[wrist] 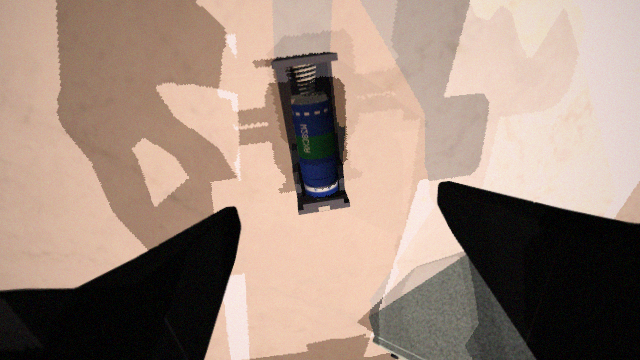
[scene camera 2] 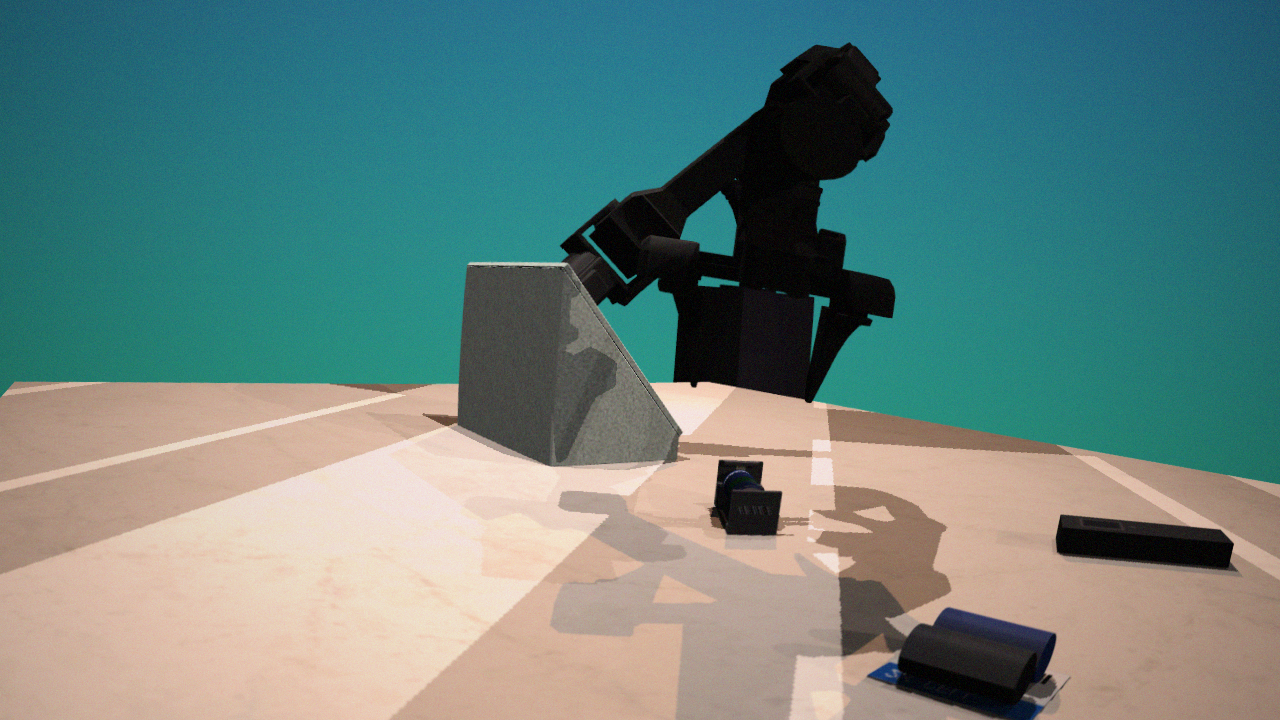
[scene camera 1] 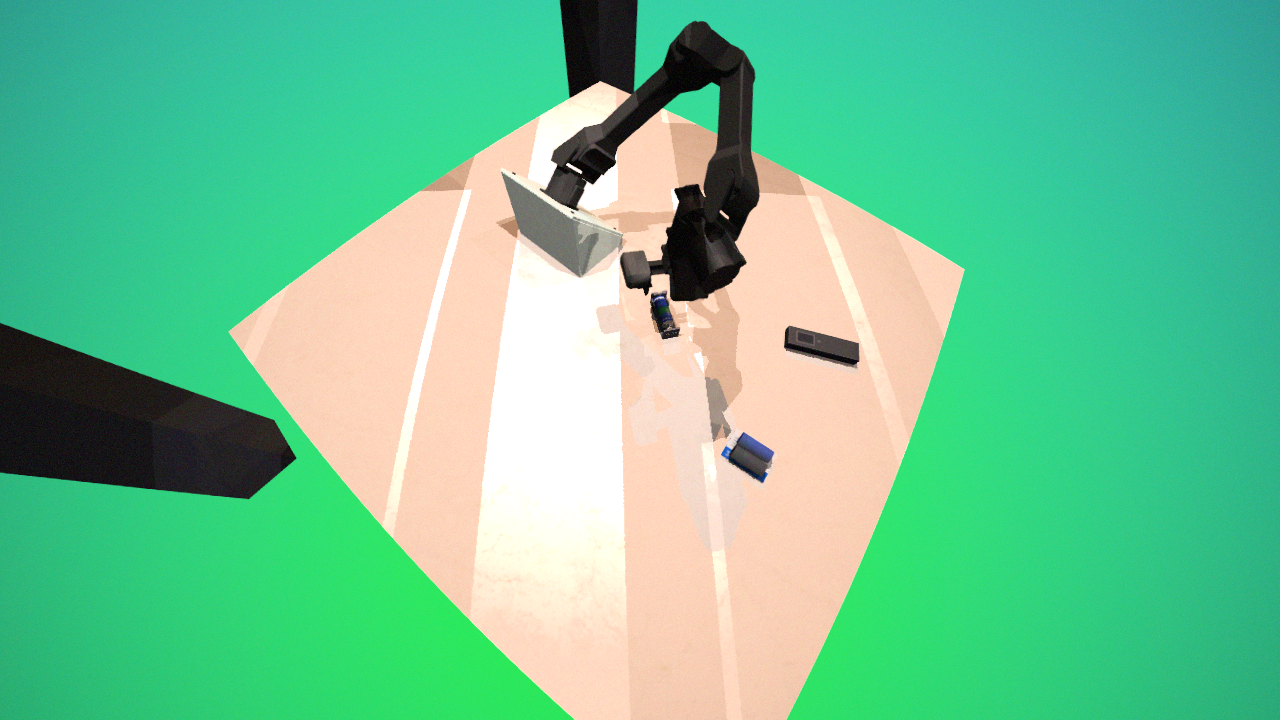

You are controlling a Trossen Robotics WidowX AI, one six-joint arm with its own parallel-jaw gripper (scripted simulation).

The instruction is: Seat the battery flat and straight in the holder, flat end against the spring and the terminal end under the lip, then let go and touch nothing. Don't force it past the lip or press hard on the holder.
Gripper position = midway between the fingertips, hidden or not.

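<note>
Gripper [scene camera 2: 752, 394] open, holds nothing; also in wrist view [wrist: 337, 204], scene camera 1 [scene camera 1: 666, 290]. Battery [wrist: 313, 125].
</note>
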